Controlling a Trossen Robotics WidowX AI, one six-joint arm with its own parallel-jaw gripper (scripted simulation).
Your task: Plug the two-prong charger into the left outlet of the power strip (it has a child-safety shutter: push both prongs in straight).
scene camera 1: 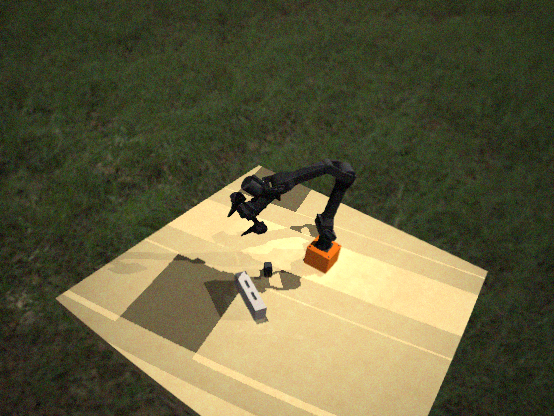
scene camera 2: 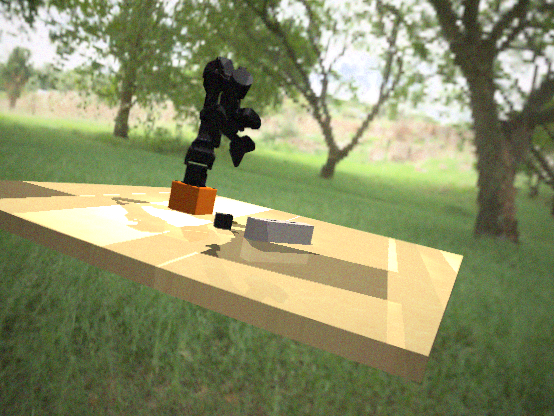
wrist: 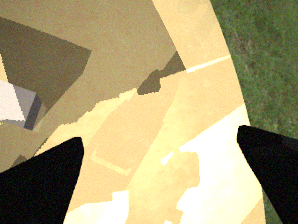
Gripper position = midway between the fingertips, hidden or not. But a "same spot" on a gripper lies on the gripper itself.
Scene:
The gripper shows in scene camera 1 [234, 226], in scene camera 2 and in the wrist view. One and the same spot on the gripper: [wrist: 47, 181] is [scene camera 2: 238, 154].

